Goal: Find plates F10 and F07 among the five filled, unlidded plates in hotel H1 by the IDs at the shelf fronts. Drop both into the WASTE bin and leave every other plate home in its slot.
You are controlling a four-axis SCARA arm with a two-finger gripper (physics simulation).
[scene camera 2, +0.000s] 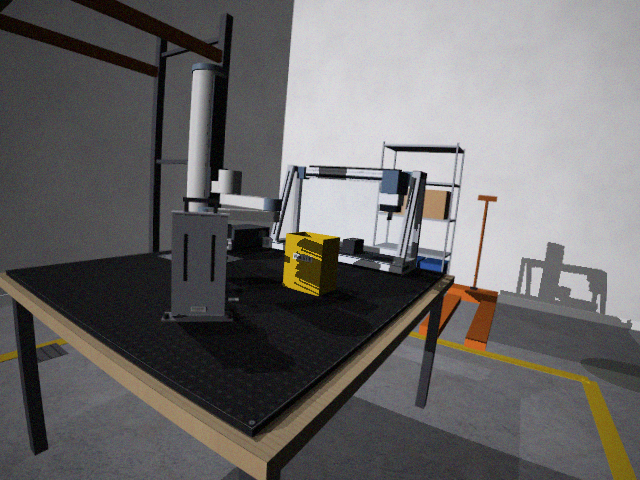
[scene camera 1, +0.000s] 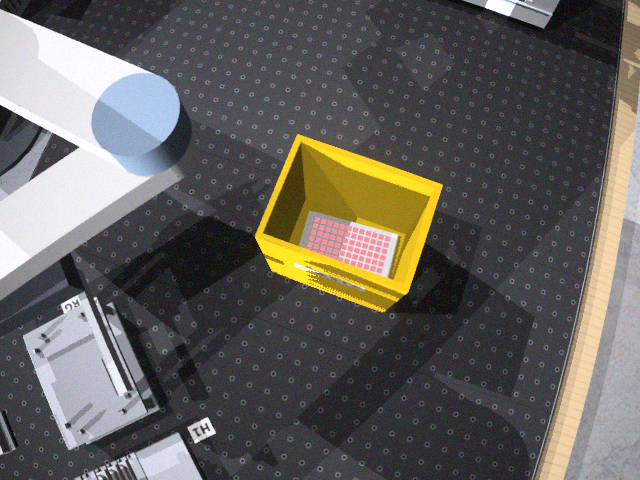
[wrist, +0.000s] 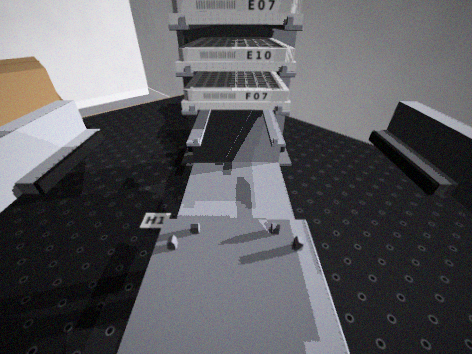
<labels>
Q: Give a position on a grey hotel tower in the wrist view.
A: At 231,135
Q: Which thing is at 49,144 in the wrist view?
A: My gripper.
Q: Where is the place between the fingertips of my gripper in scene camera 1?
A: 63,424
</labels>
